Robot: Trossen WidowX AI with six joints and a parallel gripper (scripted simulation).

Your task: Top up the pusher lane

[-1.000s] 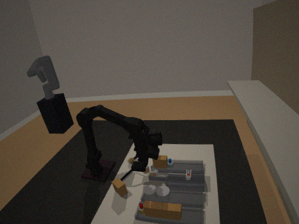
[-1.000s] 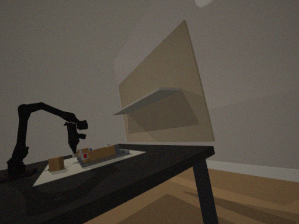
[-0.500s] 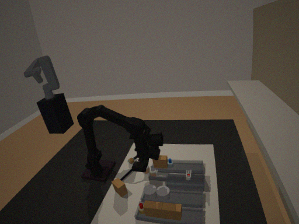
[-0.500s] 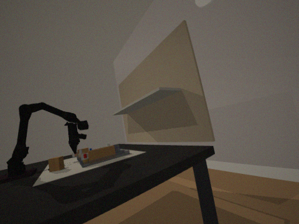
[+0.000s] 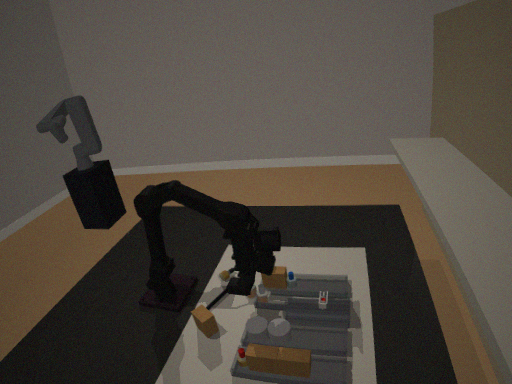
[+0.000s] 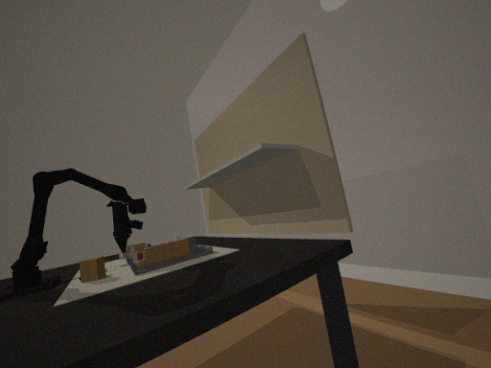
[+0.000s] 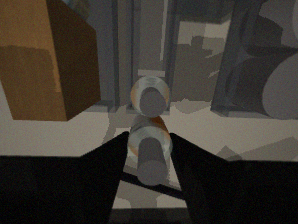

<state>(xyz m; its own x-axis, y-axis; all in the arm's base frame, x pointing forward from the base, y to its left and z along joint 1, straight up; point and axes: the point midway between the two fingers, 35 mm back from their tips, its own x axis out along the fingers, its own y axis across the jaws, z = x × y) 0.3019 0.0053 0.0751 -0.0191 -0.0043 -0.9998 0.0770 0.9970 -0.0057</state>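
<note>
The black bar is 120 mm behind my gripper tip and 50 mm below it. From my gripper tip the other things lie so: red mark 220 mm ahead, 50 mm to the right, 20 mm above; grey lane 180 mm ahead, 40 mm to the right, 40 mm below.
</note>
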